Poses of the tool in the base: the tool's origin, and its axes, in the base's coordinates. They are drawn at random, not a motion.
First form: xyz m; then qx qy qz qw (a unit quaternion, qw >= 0).
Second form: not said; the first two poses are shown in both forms.
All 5 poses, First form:
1: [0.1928 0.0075 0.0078 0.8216 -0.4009 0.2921 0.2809]
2: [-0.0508 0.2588 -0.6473 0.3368 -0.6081 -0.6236 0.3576]
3: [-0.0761 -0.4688 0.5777 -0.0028 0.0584 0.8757 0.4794]
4: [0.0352 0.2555 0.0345 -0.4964 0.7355 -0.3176 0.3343]
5: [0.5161 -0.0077 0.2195 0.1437 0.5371 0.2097 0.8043]
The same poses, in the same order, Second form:
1: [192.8 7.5 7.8 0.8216 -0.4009 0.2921 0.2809]
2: [-50.8 258.8 -647.3 0.3368 -0.6081 -0.6236 0.3576]
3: [-76.1 -468.8 577.7 -0.0028 0.0584 0.8757 0.4794]
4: [35.2 255.5 34.5 -0.4964 0.7355 -0.3176 0.3343]
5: [516.1 -7.7 219.5 0.1437 0.5371 0.2097 0.8043]
